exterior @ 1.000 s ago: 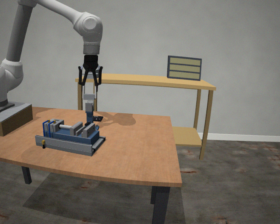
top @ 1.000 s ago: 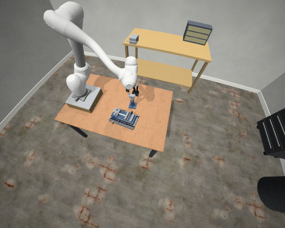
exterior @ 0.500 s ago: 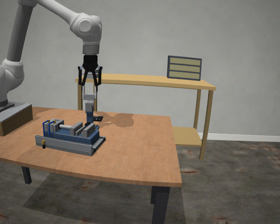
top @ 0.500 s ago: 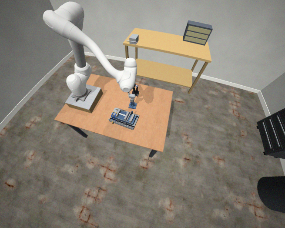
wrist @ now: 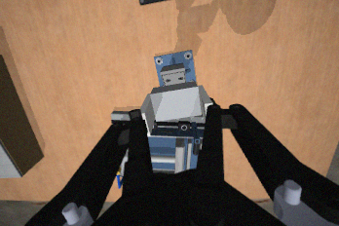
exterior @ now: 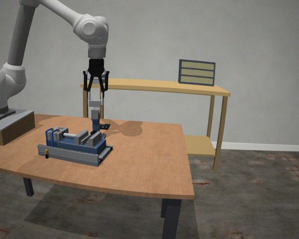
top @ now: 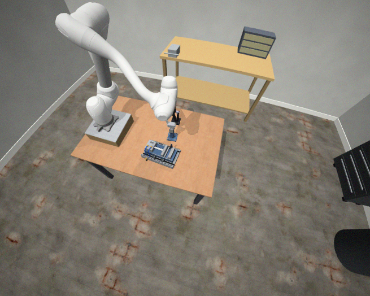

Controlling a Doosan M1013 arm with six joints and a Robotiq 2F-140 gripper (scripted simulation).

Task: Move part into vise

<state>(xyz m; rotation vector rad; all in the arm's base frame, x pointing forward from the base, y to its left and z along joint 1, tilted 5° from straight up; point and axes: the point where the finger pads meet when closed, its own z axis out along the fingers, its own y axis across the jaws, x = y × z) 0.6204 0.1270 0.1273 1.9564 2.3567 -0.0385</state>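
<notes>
Right now my hand is 30 mm above the part. Round my hand: work stop (50 mm ahead, 150 mm to the right, 120 mm below); then V-block base (210 mm below); then V-block post (150 mm below).
</notes>
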